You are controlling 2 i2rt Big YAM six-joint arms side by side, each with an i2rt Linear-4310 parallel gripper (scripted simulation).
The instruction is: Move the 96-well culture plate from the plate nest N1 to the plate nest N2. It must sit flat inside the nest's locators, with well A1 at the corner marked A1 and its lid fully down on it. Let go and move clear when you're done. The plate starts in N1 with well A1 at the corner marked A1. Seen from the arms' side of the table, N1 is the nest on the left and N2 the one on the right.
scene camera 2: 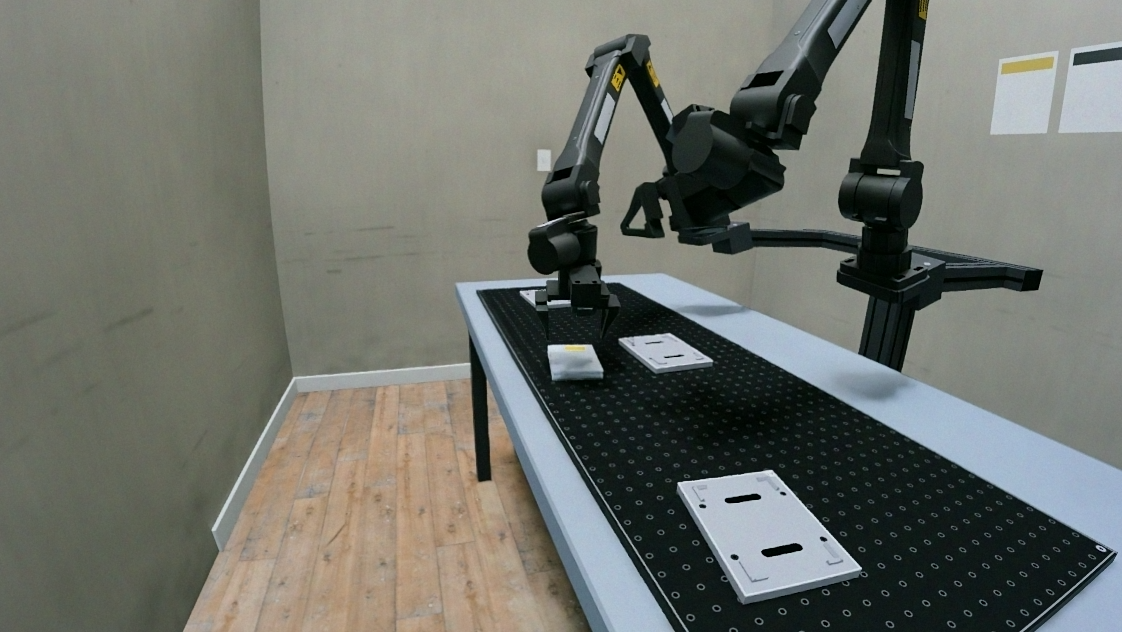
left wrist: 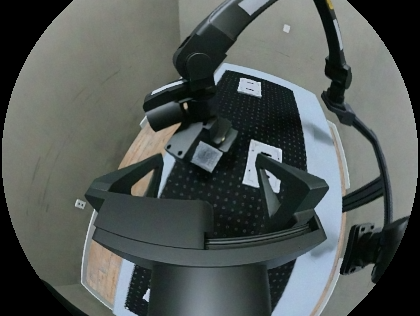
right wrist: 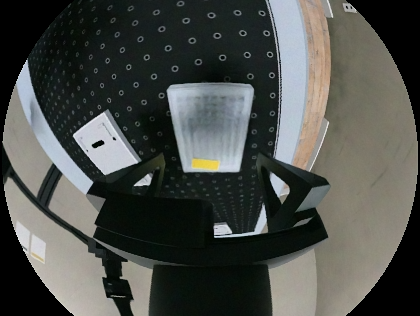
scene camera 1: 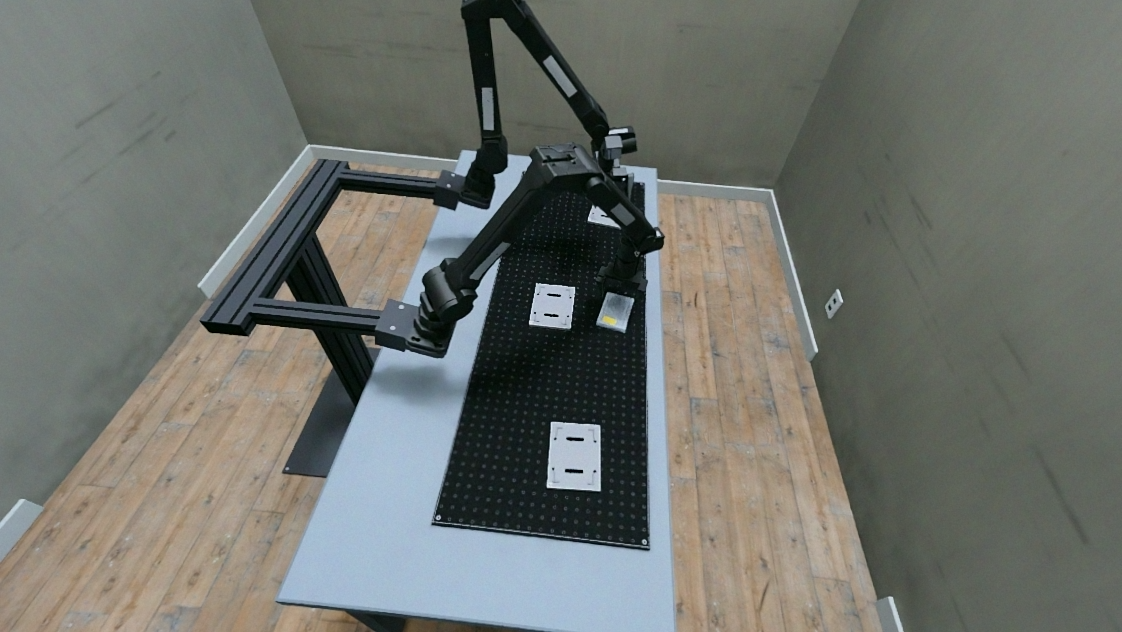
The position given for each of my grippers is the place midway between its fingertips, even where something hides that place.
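Note:
Looking through scene camera 2, I find my left gripper [scene camera 2: 647, 228] and also my right gripper [scene camera 2: 574, 339]. Scene camera 1 shows me the right gripper [scene camera 1: 617, 300]. In the left wrist view there is the left gripper [left wrist: 209, 158], along with a white nest [left wrist: 266, 149]. The right wrist view has the nest [right wrist: 112, 156] in it as well, and there I see the right gripper [right wrist: 210, 157] too.

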